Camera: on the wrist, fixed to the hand. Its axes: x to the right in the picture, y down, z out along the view.
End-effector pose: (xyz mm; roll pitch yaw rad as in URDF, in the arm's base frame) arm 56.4 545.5 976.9 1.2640 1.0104 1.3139
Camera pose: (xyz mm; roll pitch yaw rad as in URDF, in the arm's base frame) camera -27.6 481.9 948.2 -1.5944 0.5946 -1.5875
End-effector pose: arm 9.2 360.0 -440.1 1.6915 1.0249 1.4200
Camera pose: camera -92.5 321.2 -449.6 -1.8623 0.5765 -1.9954
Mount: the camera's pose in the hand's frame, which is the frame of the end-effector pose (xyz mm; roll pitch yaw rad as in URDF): -19.7 -61.8 -87.9 -0.1454 0.1081 -1.5237
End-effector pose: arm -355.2 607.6 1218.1 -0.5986 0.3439 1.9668
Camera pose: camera -250.3 617.5 1189.2 -0.5570 -0.4413 0.6221
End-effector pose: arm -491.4 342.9 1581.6 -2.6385 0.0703 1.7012
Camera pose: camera -501.5 329.3 1689.5 3.1093 -0.6048 -3.1171
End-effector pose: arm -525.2 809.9 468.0 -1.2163 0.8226 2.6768
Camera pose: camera -484.6 905.8 501.1 -1.3414 -0.6111 2.1011
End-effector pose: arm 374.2 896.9 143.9 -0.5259 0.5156 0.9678
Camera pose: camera 432.3 809.2 114.5 -0.7199 -0.3357 -0.3454
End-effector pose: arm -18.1 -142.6 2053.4 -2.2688 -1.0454 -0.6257
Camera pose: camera -115.1 -106.6 2088.4 1.7393 -0.4745 1.8413
